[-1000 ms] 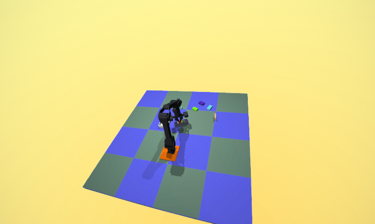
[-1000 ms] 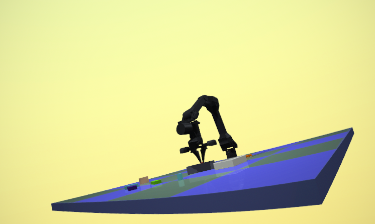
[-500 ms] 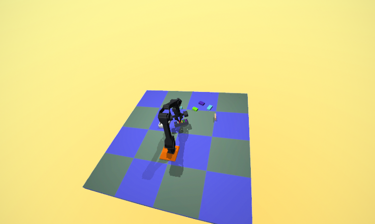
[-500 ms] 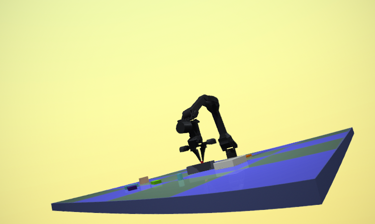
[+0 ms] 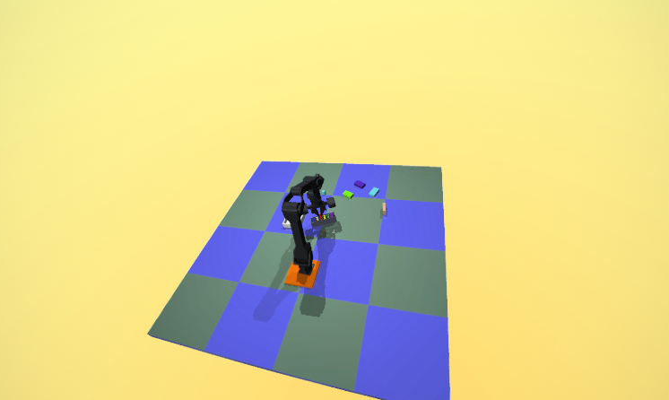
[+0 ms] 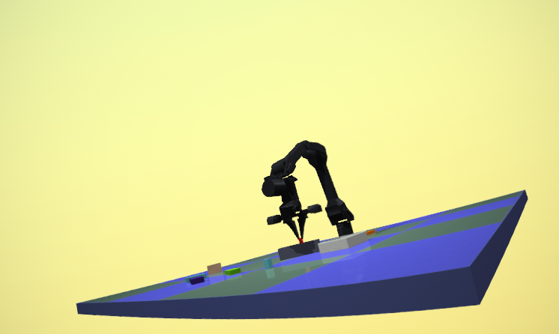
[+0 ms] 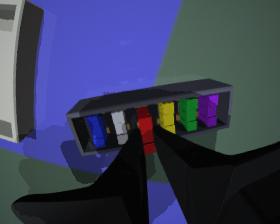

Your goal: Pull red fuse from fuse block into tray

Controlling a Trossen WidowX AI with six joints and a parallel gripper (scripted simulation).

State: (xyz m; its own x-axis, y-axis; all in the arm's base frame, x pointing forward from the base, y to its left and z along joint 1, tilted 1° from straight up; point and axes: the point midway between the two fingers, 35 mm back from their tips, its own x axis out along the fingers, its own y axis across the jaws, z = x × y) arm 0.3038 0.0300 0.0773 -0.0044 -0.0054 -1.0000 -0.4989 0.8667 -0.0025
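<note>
Right now the white fuse is 30 mm below my gripper tip, 20 mm to the left of it and 10 mm behind it. Round my gripper tip: white tray 170 mm to the left, 50 mm below, 10 mm behind; then yellow fuse 30 mm below, 20 mm to the right, 10 mm ahead; then red fuse 10 mm below.
</note>
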